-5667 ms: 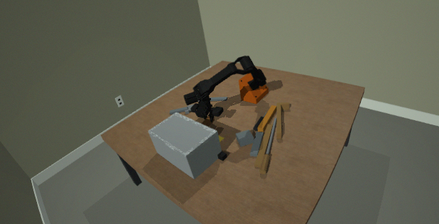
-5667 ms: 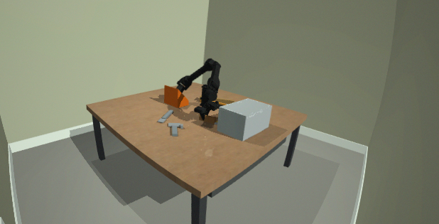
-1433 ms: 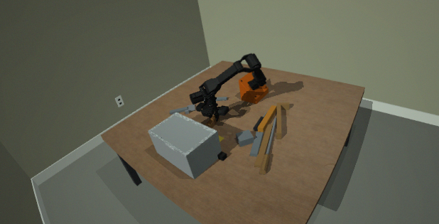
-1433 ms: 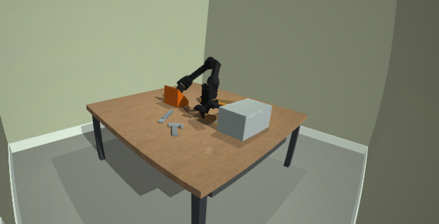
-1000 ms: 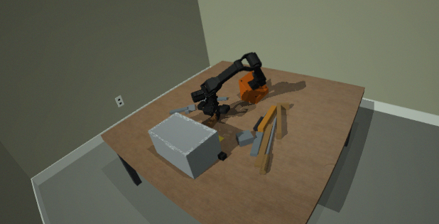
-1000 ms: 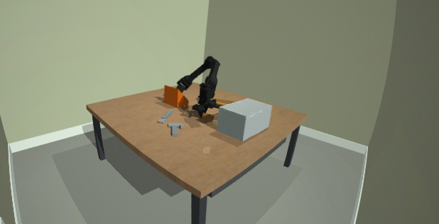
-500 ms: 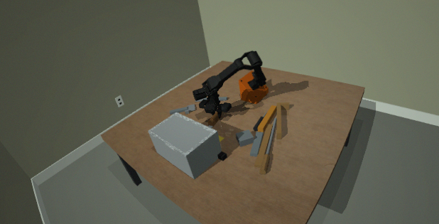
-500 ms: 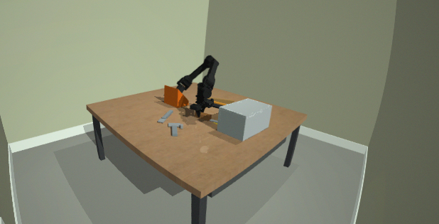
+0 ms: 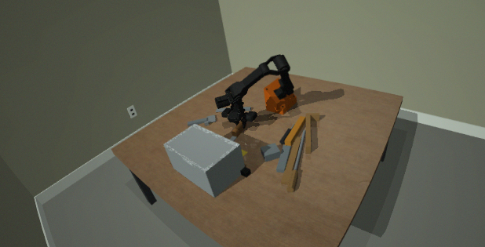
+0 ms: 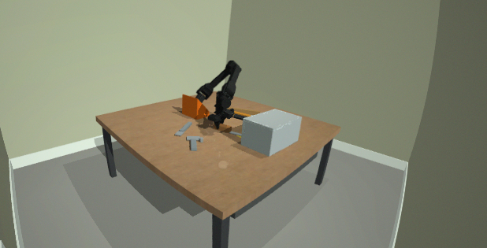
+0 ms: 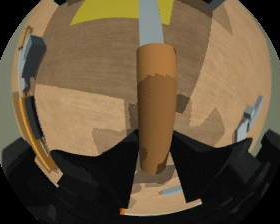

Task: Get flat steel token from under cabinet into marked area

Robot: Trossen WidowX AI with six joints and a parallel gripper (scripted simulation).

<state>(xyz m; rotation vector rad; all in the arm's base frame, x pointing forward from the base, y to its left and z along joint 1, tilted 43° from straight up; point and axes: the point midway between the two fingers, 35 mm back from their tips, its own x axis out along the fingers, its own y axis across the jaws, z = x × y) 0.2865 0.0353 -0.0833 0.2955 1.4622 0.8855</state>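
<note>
Right now the orange bar is 260 mm to the left of my gripper tip, 140 mm behind it and 10 mm above it. The rest, counted from my gripper tip: grey block: 270 mm to the left, 60 mm ahead, 10 mm above; then wooden stick: 370 mm to the left, 30 mm ahead; then grey t-piece: 250 mm to the right, 80 mm ahead.
</note>
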